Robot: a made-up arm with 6 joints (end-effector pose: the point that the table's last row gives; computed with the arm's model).
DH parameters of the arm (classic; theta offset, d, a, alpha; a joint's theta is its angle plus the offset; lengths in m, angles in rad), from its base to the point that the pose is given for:
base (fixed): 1.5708 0.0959 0 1.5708
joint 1: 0 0.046 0.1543 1.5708
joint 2: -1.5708 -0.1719 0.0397 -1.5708
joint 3: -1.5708 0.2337 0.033 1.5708
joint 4: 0 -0.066 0.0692 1.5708
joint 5: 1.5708 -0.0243 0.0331 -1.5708
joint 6: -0.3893 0 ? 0
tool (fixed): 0.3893 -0.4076 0 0
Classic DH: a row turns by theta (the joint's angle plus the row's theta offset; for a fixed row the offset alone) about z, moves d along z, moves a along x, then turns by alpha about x.
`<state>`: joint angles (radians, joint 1 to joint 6).
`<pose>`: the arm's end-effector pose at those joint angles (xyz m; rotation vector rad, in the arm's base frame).
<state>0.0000 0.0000 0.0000 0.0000 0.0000 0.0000</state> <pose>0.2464 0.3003 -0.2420 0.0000 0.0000 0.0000</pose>
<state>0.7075 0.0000 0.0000 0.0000 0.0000 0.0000</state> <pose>0.2464 0.4478 0.0343 0.7075 0.0000 0.0000</pose>
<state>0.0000 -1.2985 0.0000 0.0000 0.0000 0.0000</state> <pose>-0.0407 0.3866 -0.2420 0.0000 0.0000 1.2985</pose>
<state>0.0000 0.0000 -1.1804 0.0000 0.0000 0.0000</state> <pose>0.5691 0.3003 0.2958 0.0000 -1.1804 0.0000</pose>
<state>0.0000 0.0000 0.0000 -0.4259 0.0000 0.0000</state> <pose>0.2464 0.1111 -0.1632 -0.4259 0.0000 0.0000</pose>
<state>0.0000 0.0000 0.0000 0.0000 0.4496 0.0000</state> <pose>0.3931 0.3003 -0.0685 0.0000 -0.4496 0.0000</pose>
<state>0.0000 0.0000 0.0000 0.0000 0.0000 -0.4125</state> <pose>0.1786 0.2002 -0.2420 0.0000 0.0000 -0.4125</pose>
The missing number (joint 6, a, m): 0.2951
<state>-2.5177 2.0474 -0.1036 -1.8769 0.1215 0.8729</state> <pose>-0.2709 0.0464 -0.0502 -1.6194 -0.1886 -2.6767</pose>
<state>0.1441 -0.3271 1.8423 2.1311 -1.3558 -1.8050</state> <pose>-0.1702 0.3608 0.8582 0.0681 -2.8298 0.2178</pose>
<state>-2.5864 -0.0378 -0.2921 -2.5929 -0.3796 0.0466</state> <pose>-0.0650 0.2162 -0.5448 1.1212 0.6219 0.2126</pose>
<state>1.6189 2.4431 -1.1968 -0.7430 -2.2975 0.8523</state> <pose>0.3411 0.4142 0.0807 -1.5870 -1.5076 1.8395</pose>
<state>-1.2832 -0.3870 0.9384 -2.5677 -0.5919 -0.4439</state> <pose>0.3048 0.6456 -0.1027 2.2309 0.1681 -0.6297</pose>
